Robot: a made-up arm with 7 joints. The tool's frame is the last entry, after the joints.
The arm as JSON. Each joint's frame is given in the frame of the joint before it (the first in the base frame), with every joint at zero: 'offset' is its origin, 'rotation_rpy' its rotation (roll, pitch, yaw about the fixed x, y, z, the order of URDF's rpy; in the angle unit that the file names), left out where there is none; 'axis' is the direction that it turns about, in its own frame. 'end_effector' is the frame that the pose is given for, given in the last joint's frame.
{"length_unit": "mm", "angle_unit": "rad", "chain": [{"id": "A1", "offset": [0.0, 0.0, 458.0], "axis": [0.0, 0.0, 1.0]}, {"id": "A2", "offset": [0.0, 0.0, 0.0], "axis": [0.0, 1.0, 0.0]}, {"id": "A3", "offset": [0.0, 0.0, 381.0], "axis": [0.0, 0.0, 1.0]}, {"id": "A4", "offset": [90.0, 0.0, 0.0], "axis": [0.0, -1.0, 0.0]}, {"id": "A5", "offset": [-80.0, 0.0, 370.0], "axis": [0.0, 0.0, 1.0]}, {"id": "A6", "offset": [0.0, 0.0, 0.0], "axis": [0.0, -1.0, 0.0]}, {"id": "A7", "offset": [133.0, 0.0, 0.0], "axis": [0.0, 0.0, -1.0]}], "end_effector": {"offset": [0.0, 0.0, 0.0], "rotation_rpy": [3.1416, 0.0, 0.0]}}
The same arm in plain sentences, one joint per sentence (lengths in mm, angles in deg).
The arm has seven revolute joints in a row. What follows holds with every joint at zero, and every direction is one of the base frame's. Joint 1 sits 458 mm along +z from the base frame's origin and turns about +z. Joint 2 sits at the same point as joint 1 and turns about +y. Joint 3 sits 381 mm along +z from joint 2 and turns about +z. Joint 4 sits 90 mm along +x from joint 3 and turns about -y. Joint 5 sits 80 mm along -x and 370 mm along +z from joint 4 and turns about +z. Joint 6 sits at the same point as joint 5 and turns about -y. Joint 7 sits 133 mm along +x from joint 6 and turns about -z. The tool frame, which is the frame that the pose is given for, sits at the same point as joint 7; its axes are the base frame's turned by roll -180, pitch 0 and yaw 0 deg (as in URDF: about the fixed x, then y, then z).
